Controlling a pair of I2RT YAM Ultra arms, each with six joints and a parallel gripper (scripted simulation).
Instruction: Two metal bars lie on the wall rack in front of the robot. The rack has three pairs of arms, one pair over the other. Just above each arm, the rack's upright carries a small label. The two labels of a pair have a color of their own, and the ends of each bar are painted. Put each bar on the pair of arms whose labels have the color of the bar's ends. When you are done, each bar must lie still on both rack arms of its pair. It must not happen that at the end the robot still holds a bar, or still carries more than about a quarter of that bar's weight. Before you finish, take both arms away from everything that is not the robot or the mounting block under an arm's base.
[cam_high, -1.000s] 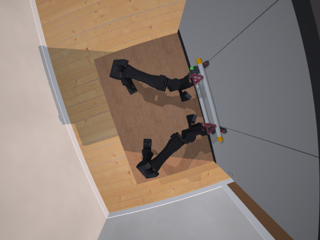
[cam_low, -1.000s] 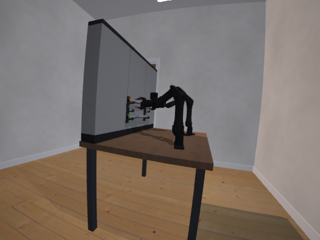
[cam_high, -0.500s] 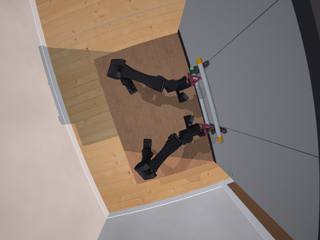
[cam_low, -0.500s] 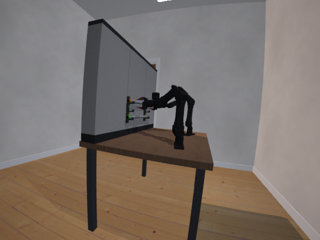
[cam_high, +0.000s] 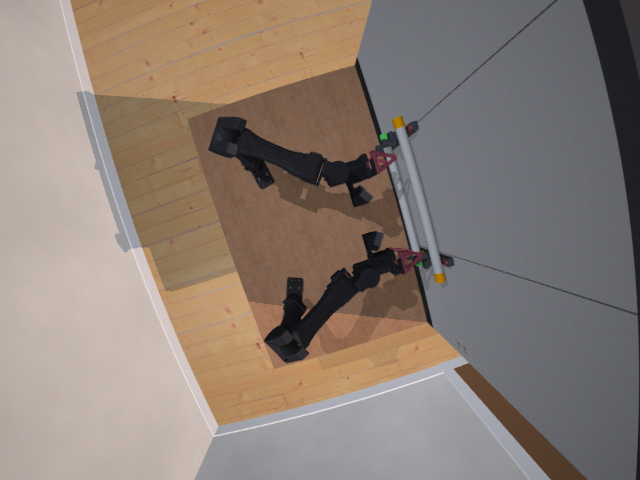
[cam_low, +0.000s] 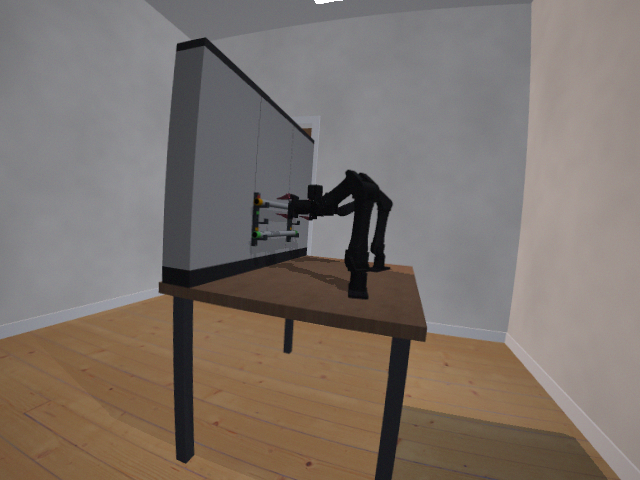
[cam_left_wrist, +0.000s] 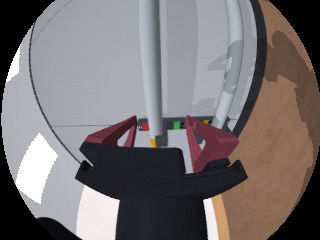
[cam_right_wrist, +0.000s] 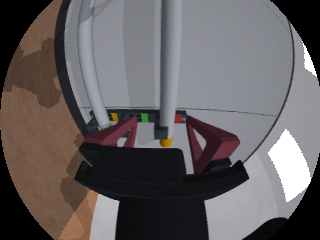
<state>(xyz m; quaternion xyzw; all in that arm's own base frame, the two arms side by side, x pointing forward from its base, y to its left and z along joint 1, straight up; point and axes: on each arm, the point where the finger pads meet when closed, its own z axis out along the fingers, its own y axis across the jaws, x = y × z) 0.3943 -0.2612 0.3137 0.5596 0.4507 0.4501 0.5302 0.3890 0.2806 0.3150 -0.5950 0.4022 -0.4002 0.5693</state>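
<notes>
The green-ended bar is 6 cm ahead of my left hand, 13 cm to the right of it and 14 cm below it. Round my left hand: metal bar 6 cm ahead, 15 cm to the right, 1 cm above; grey wall panel 16 cm ahead, 12 cm to the right, 11 cm above.
My right gripper is now 5 cm short of the green-ended bar, 16 cm to the right of it and 14 cm above it. From my right hand the other things lie so: metal bar (5 cm ahead, 15 cm to the left, 1 cm above); then grey wall panel (15 cm ahead, 18 cm to the left, 11 cm above).
</notes>
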